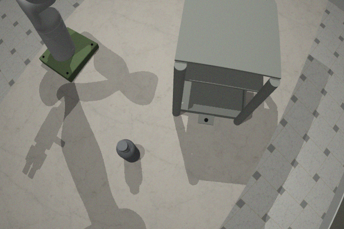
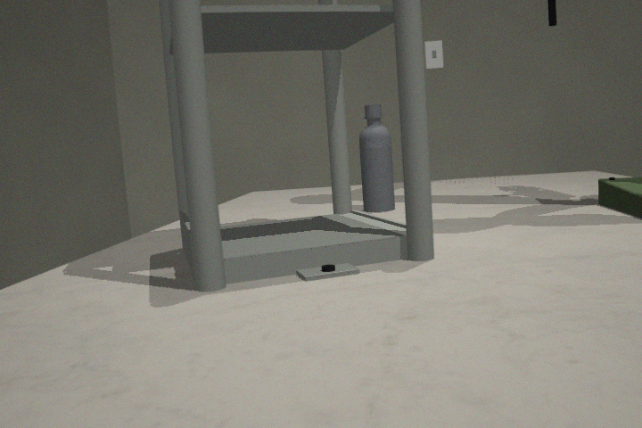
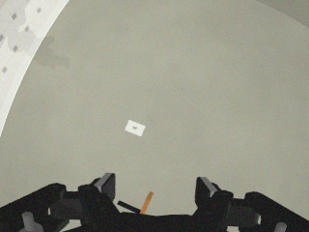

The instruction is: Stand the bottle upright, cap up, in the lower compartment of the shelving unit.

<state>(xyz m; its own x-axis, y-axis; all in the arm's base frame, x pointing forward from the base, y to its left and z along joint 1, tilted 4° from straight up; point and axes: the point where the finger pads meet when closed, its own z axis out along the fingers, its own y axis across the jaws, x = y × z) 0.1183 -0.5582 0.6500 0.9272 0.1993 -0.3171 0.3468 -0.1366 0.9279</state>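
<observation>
Now: hand 61 cm above the grey bottle, 36 cm to the right of it and 32 cm short of it. From my hand the other things lie so: shelving unit: 69 cm to the left, 55 cm below, 40 cm ahead.
</observation>
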